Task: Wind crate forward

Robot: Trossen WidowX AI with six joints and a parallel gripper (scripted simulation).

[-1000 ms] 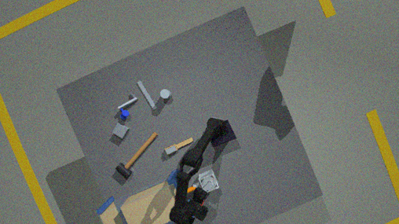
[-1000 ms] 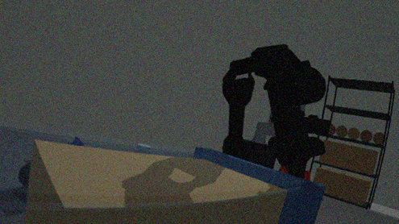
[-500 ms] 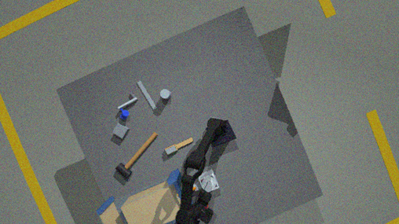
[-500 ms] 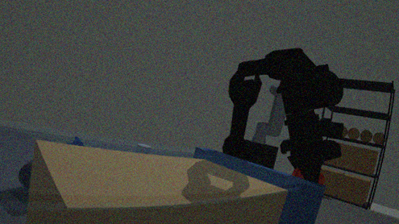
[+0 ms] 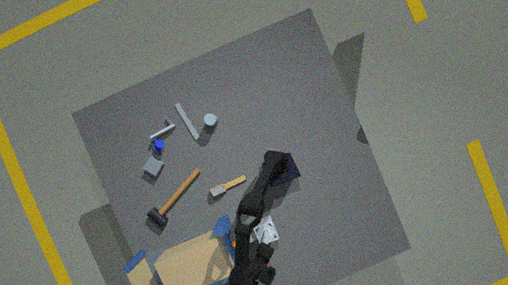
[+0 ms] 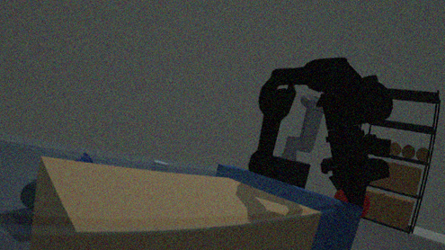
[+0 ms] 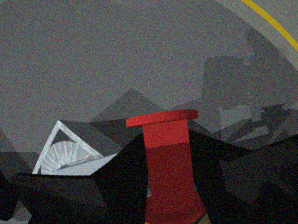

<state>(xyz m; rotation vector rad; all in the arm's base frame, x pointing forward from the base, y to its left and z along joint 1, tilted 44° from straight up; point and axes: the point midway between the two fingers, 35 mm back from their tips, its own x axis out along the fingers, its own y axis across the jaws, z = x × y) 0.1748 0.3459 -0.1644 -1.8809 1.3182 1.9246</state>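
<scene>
Now: the winch handle 1 cm behind my gripper tip, 4 cm to the right of it and 3 cm below it. Also, from my gripper tip: blue steel frame: 12 cm ahead, 8 cm to the right, 3 cm below; red knob: 1 cm ahead, 1 cm to the right; winch: 5 cm behind, 11 cm to the right, 10 cm below.
</scene>
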